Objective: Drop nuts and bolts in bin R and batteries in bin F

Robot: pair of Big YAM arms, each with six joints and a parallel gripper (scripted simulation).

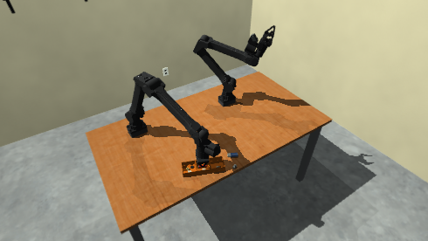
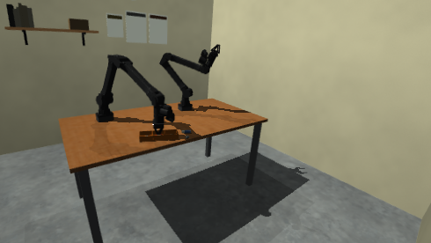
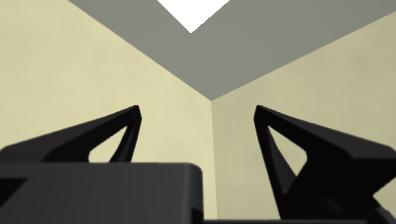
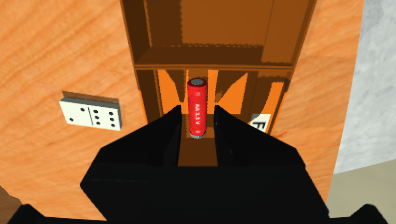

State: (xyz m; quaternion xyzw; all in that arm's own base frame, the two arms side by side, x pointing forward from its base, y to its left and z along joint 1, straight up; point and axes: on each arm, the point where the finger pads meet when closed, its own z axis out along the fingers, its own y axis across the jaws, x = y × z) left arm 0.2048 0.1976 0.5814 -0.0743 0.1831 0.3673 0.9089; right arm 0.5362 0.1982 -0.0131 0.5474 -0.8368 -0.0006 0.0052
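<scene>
My right hand is 10 mm above the red battery. From my right hand the other things lie so: brass nut (90 mm to the right, 20 mm behind, 10 mm below); then orange bin unit (10 mm below, 10 mm ahead); then dark nut (60 mm to the right, 30 mm behind, 10 mm below).
</scene>
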